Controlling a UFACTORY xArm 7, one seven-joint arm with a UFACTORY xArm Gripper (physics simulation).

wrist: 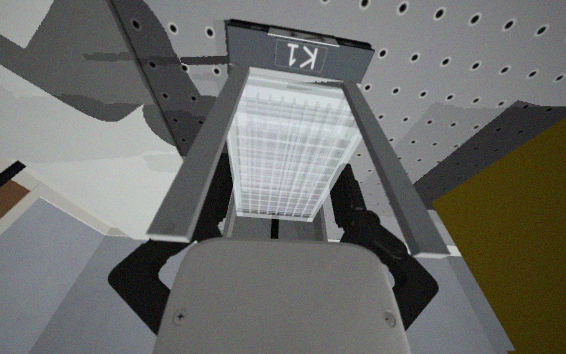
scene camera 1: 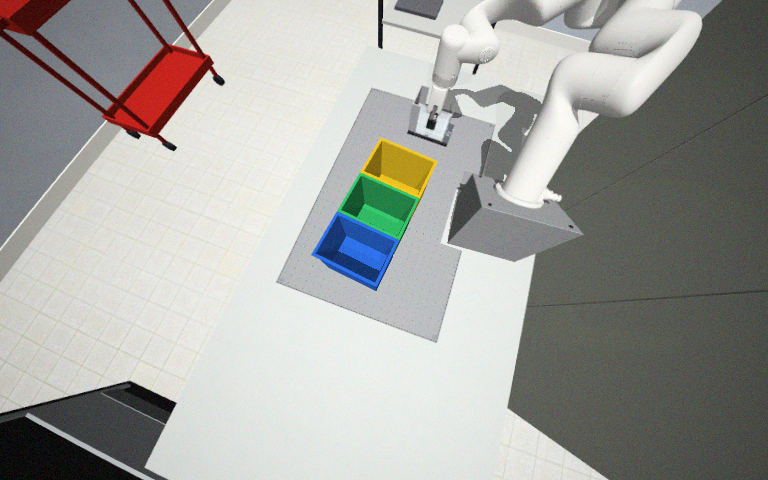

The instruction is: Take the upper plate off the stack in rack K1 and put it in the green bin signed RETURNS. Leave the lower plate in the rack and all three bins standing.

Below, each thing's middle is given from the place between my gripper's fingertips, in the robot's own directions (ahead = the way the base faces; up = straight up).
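The gridded plate (wrist: 285,158) is 10 mm ahead of my hand. I also see a blue bin (scene camera 1: 349,247), which is 90 mm ahead of my hand, 570 mm to the left of it and 30 mm above it. Counting from my hand again, the green bin (scene camera 1: 378,205) is 440 mm to the left, 70 mm ahead and 30 mm above, whereas for the yellow bin (scene camera 1: 392,164) I get 50 mm ahead, 310 mm to the left and 30 mm above.
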